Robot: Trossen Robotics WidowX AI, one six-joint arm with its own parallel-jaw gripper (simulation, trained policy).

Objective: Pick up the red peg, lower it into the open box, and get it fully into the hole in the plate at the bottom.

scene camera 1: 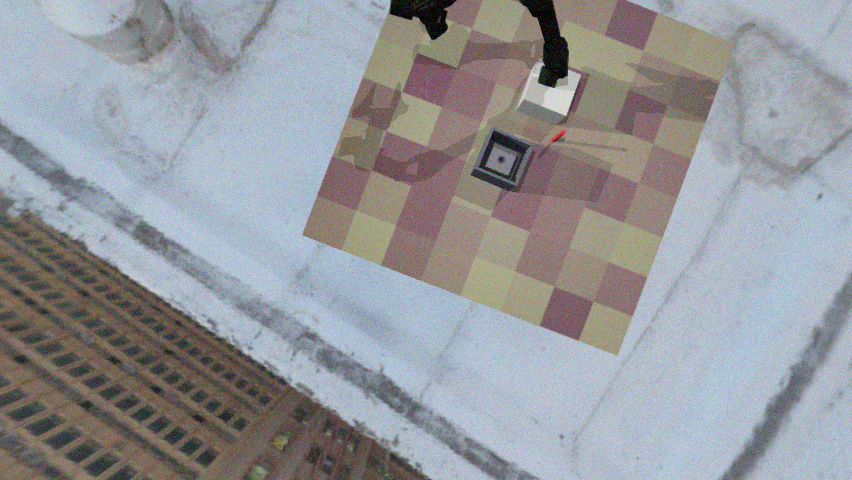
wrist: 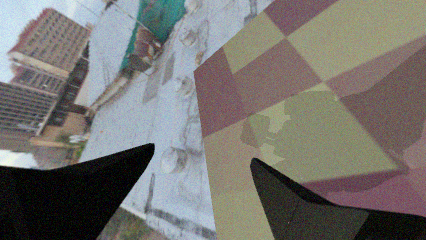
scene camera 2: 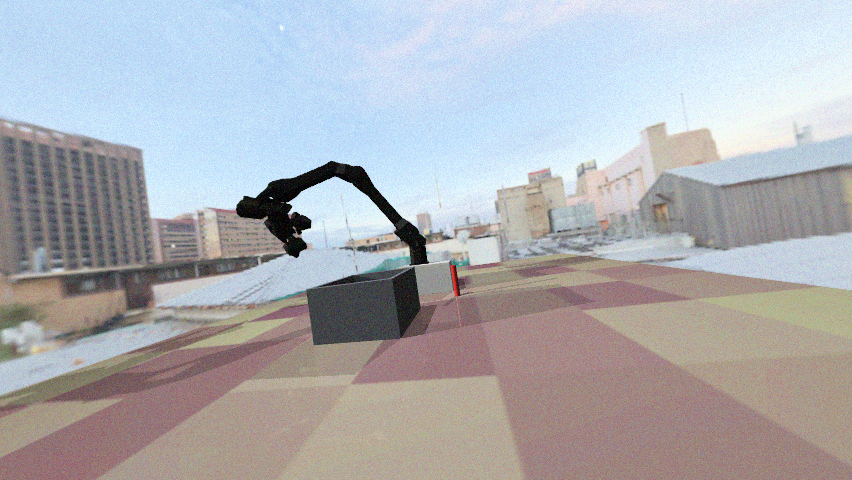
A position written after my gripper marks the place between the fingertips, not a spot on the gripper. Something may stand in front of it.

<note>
I see my gripper [scene camera 2: 291,249].
My gripper shows as well in the wrist view [wrist: 204,155].
</note>
